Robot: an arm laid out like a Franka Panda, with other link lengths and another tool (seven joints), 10 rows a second.
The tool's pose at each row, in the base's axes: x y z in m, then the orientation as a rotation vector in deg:
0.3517 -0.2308 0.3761 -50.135 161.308 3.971
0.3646 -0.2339 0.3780 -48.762 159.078 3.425
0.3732 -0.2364 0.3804 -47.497 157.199 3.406
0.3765 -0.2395 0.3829 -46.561 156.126 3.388
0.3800 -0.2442 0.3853 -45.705 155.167 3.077
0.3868 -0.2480 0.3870 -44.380 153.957 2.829
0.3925 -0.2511 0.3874 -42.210 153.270 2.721
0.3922 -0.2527 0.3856 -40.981 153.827 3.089
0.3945 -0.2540 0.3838 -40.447 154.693 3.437
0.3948 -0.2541 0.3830 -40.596 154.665 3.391
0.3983 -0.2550 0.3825 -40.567 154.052 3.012
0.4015 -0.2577 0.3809 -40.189 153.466 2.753
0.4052 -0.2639 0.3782 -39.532 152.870 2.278
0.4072 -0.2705 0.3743 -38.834 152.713 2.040
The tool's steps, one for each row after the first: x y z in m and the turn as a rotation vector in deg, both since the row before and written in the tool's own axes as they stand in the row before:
-0.0091 -0.0099 0.0000 1.115 -2.330 0.350
-0.0061 -0.0069 -0.0008 0.672 -2.069 0.410
-0.0016 -0.0045 -0.0019 0.425 -1.235 0.377
-0.0010 -0.0059 -0.0019 0.580 -1.054 0.324
-0.0039 -0.0069 -0.0001 0.683 -1.413 0.593
-0.0031 -0.0056 0.0010 0.632 -1.146 1.290
0.0017 -0.0011 0.0014 -0.133 0.176 0.978
-0.0006 -0.0022 0.0023 -0.313 0.638 0.569
0.0001 -0.0002 0.0008 0.010 0.015 -0.111
-0.0023 -0.0025 0.0015 0.385 -0.524 -0.147
-0.0008 -0.0038 0.0022 0.364 -0.597 0.107
0.0009 -0.0070 0.0030 0.566 -0.632 0.265
0.0029 -0.0065 0.0035 0.326 -0.262 0.409

